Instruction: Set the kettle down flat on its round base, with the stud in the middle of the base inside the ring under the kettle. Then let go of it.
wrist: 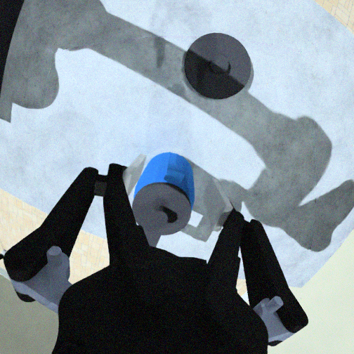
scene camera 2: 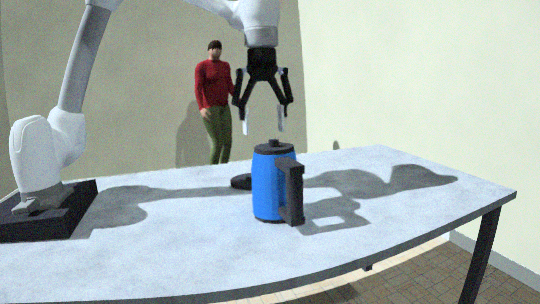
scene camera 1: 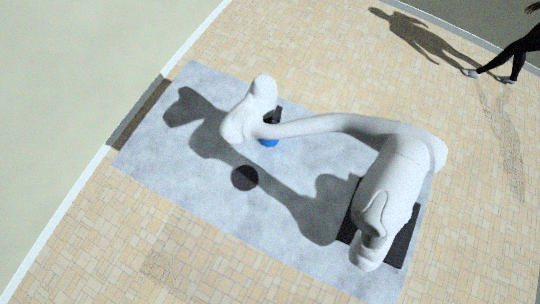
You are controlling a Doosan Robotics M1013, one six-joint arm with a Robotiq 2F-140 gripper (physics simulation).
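Note:
The blue kettle [scene camera 1: 269, 143] [scene camera 2: 265, 185] [wrist: 160, 167] with black lid and handle stands upright on the table, beside its base and apart from it. In scene camera 2 its handle points toward the right front. The dark round base [scene camera 1: 244, 178] [scene camera 2: 240, 181] [wrist: 205, 52] lies flat on the table, partly behind the kettle in scene camera 2. A small stud [wrist: 218, 66] shows at its middle. The ring under the kettle is hidden. My gripper [scene camera 2: 262, 125] [wrist: 175, 176] is open and empty, pointing down, with its fingertips above the kettle's lid.
The grey-white table [scene camera 1: 175, 170] [scene camera 2: 175, 250] bears the arm's black mounting block [scene camera 1: 401, 250] [scene camera 2: 40, 225] at one end. The arm's shadow crosses the round base. A person [scene camera 1: 517, 50] [scene camera 2: 214, 90] in a red top stands behind the table, off it.

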